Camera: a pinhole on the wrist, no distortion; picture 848 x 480 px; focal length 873.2 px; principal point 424.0 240.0 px. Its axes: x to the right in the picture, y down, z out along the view. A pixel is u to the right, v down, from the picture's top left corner.
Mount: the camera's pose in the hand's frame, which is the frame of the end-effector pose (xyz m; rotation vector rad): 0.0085 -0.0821 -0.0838 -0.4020 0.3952 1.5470
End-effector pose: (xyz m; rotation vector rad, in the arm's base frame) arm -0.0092 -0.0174 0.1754 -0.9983 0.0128 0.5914
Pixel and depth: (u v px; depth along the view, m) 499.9 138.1 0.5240
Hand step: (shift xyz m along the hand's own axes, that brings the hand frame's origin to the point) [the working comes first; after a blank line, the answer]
In the camera's frame: 0.0455 -0.0611 0.5240

0.0652 0.2132 0.3520
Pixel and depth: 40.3 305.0 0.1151
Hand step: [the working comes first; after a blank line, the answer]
In the camera's frame: -0.0506 0.0086 0.1151

-0.0003 -0.0705 0.0414
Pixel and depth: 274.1 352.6 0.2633
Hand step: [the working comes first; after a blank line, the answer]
In the camera's frame: -0.0452 0.0340 0.2633

-0.0269 0.0059 0.1682
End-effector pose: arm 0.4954 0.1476 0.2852 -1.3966 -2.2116 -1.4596
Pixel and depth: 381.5 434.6 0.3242
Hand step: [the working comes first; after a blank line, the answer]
In the camera's frame: -0.0158 0.0723 0.3242

-0.0660 0.0607 0.2071
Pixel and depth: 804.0 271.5 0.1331
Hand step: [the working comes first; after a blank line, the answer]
In the camera's frame: 0.0579 0.0048 0.1331

0.0020 0.0331 0.0044
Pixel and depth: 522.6 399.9 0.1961
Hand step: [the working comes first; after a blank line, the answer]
In the camera's frame: 0.0221 0.0359 0.1961

-0.0291 0.0321 0.0768
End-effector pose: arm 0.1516 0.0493 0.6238 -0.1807 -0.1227 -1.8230
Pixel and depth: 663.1 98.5 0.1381
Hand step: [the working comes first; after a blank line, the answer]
In the camera's frame: 0.0378 -0.0224 0.1381

0.0294 0.0184 0.0185
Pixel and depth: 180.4 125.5 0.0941
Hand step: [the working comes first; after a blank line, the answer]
In the camera's frame: -0.0263 -0.0123 0.0941

0.0204 -0.0591 0.0112
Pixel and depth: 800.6 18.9 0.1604
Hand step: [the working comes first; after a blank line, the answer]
In the camera's frame: 0.0692 -0.0406 0.1604

0.0471 0.0569 0.0228
